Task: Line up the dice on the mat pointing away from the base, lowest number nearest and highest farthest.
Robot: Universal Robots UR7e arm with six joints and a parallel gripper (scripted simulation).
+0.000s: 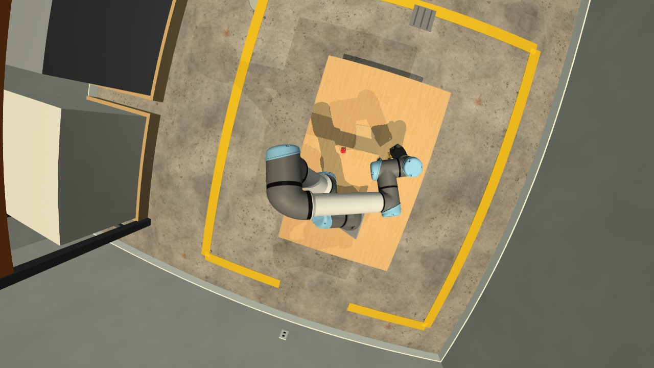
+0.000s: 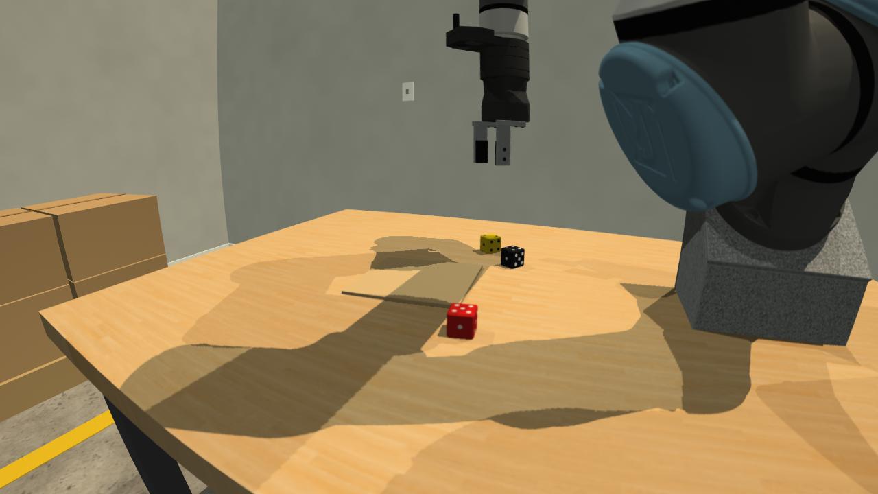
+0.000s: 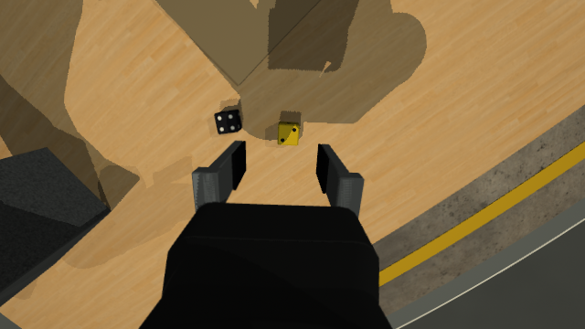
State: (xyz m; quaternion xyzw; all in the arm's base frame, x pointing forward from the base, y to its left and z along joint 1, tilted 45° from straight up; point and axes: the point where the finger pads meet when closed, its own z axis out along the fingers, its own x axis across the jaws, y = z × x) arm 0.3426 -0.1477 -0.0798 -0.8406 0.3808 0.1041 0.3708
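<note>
The yellow die lies 14 cm below my hand and 1 cm to the right of it. The rest, counted from my hand: tan mat: 15 cm to the left, 15 cm below, 7 cm ahead; then red die: 27 cm to the left, 14 cm below, 2 cm behind; then black die: 14 cm below, 5 cm to the left, 4 cm behind.
</note>
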